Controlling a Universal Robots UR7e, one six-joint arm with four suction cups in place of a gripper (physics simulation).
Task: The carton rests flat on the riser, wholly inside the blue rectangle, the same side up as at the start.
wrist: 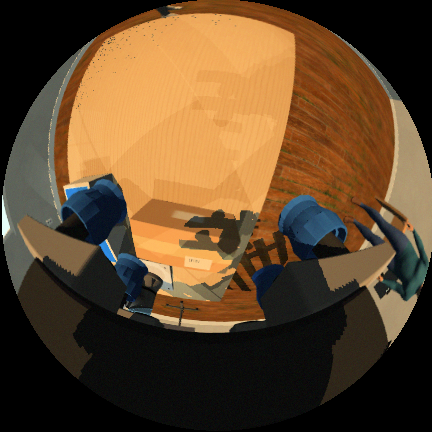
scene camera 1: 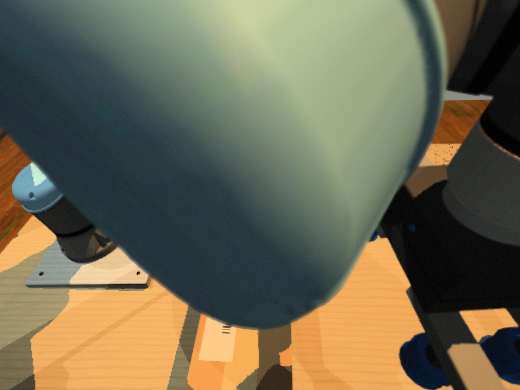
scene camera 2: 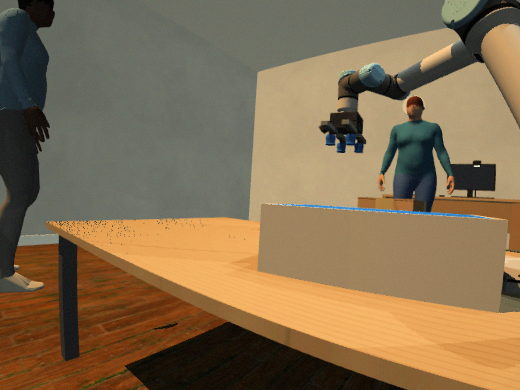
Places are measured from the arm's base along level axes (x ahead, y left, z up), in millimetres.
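Pixels of known places: end effector, tool point: (wrist: 199,249) (scene camera 2: 345,148); arm's base, origin of the base link: (wrist: 150,278) (scene camera 1: 96,236).
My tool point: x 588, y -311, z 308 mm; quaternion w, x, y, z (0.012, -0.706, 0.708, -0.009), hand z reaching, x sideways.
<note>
Ahead of a thing's pixels: the offset from my tool point to its top centre. "pt": to the spot under its first point. Level surfaces: height alone.
The orange-brown carton @[189 mm back, 65 mm left, 178 mm down] (scene camera 1: 245,350) (scene camera 2: 395,204) (wrist: 175,245) lies on the table, with a barcode label; the arm hides most of it in scene camera 1. The pale riser @[182 mm back, 469 mm left, 206 mm down] (scene camera 2: 380,255) (wrist: 126,240) stands beside it, and the wrist view shows it at the left, partly behind the cups. The blue rectangle @[pt 149 mm back, 524 mm left, 207 mm down] (scene camera 2: 350,209) (wrist: 76,192) on its top shows as a thin strip in scene camera 2. My gripper (scene camera 1: 452,325) (scene camera 2: 345,142) (wrist: 202,247) is open, its four blue cups pointing down with nothing on them. It hangs well above the carton and riser height.
A large blurred arm link (scene camera 1: 250,150) covers much of scene camera 1. The base plate (scene camera 1: 55,272) (wrist: 165,275) stands near the carton. The wooden table @[326 mm down] (scene camera 2: 200,265) (wrist: 150,110) has its edge above the floor. One person (scene camera 2: 415,150) stands beyond it, another (scene camera 2: 22,100) at the left.
</note>
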